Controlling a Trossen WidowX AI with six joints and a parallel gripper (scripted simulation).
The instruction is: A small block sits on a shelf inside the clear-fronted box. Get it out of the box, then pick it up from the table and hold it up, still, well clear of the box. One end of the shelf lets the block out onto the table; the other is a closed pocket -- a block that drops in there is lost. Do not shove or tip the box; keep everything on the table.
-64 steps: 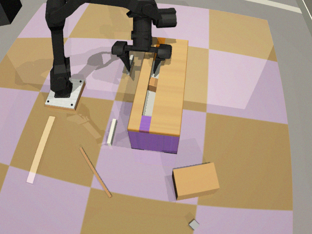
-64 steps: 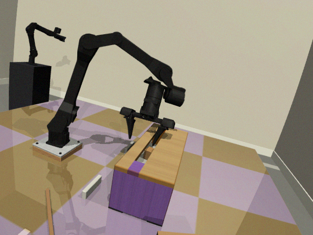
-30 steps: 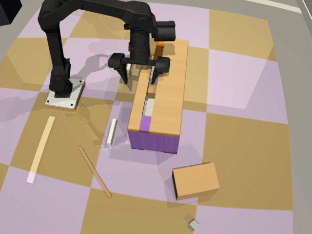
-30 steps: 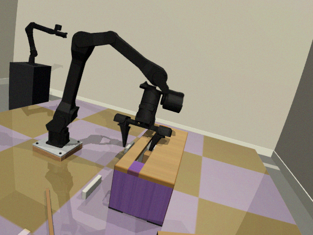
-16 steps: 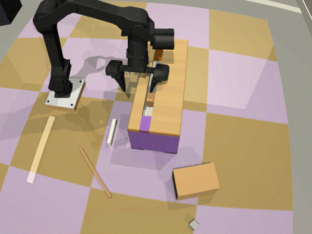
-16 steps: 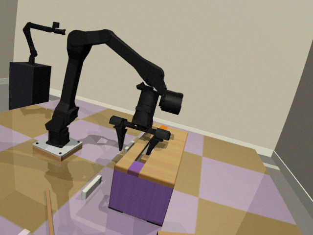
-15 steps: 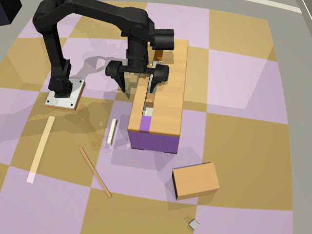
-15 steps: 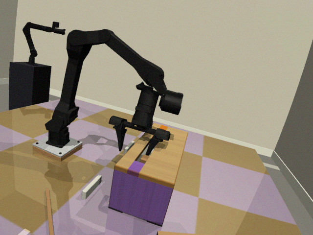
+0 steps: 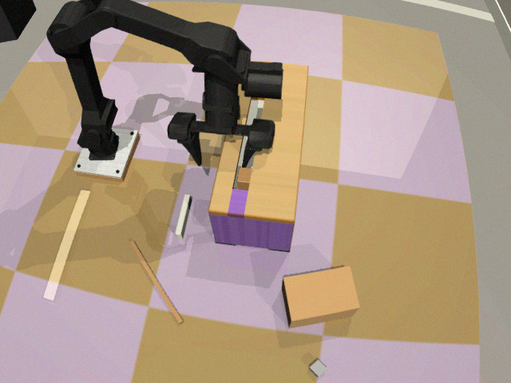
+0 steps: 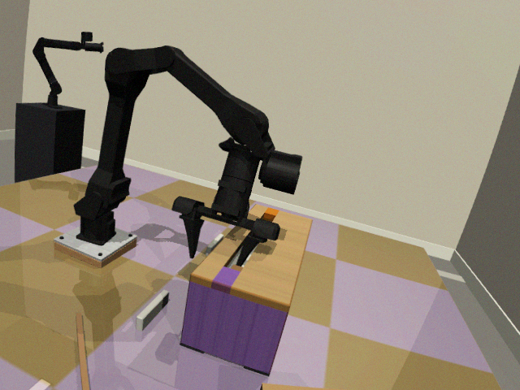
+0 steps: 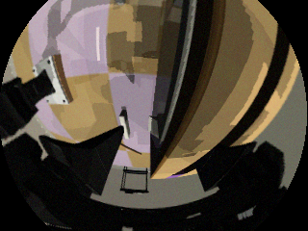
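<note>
Right now the tan block is 50 mm ahead of my gripper tip and 30 mm to the right of it. From my gripper tip the other things lie so: tan slab: 180 mm ahead, 240 mm to the right, 50 mm below; then thin wooden stick: 130 mm behind, 200 mm to the right, 80 mm below; then long box: 50 mm ahead, 70 mm to the left, 20 mm below.
</note>
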